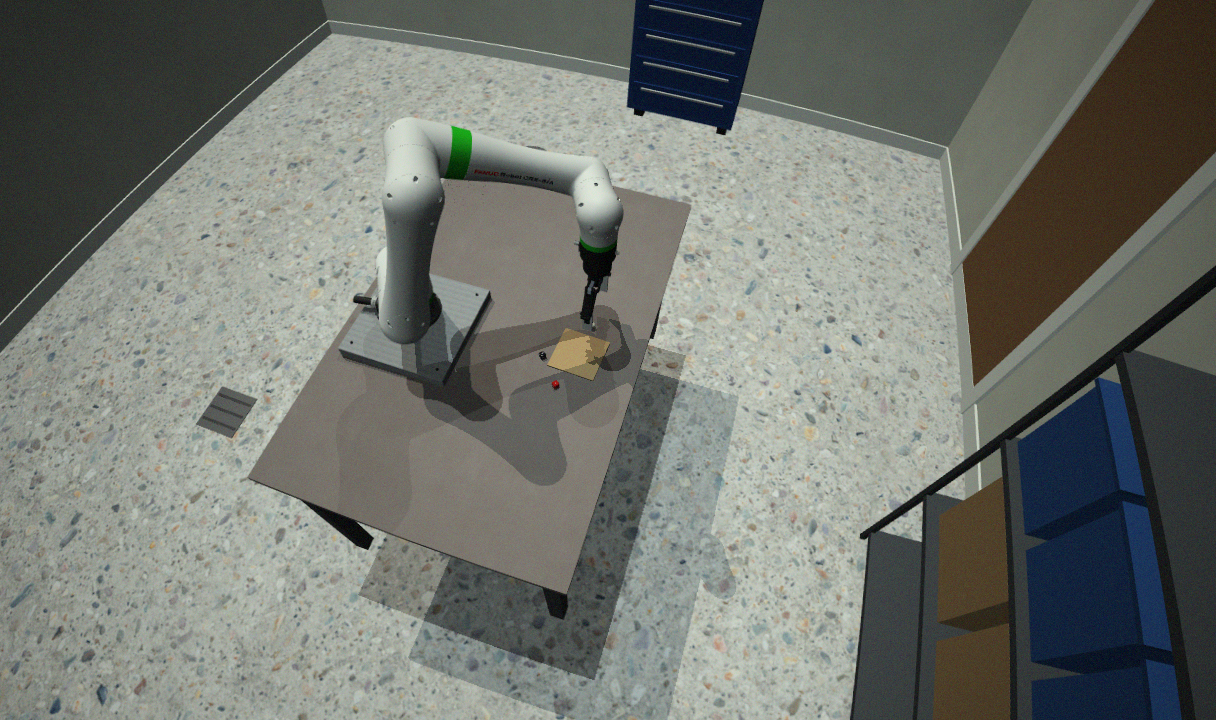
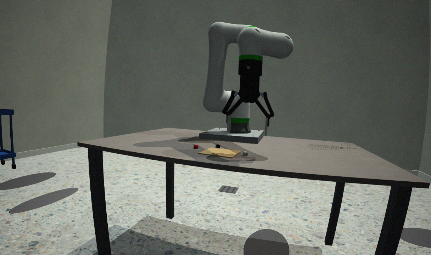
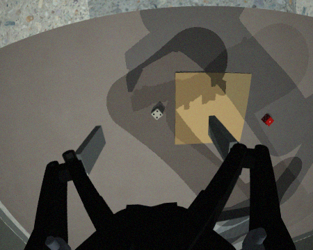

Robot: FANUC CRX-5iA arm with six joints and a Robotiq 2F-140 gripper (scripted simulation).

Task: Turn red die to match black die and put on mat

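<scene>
The red die is 22 cm to the right of my hand, 9 cm below it and 8 cm behind it. From my hand the other things lie so: tan mat: 10 cm to the right, 10 cm below, 3 cm behind; white die: 9 cm below, 1 cm behind; black die: 13 cm to the right, 13 cm behind, 9 cm below.
</scene>
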